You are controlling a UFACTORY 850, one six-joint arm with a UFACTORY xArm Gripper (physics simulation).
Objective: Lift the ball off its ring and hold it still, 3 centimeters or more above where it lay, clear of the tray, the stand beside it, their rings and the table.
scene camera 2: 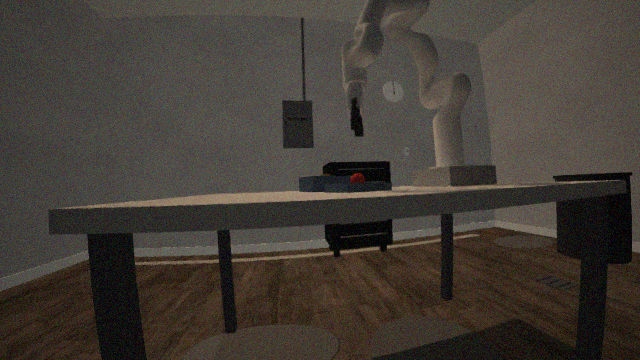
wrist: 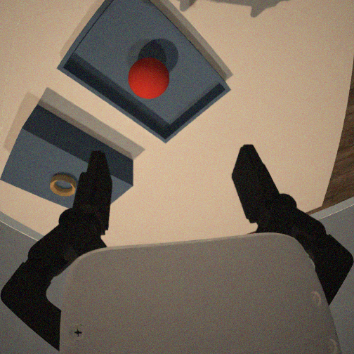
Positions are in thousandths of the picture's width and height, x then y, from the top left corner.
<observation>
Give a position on a red ball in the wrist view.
419,219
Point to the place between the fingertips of my gripper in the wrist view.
At 490,459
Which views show my gripper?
Scene camera 2 and the wrist view: all of them.
</observation>
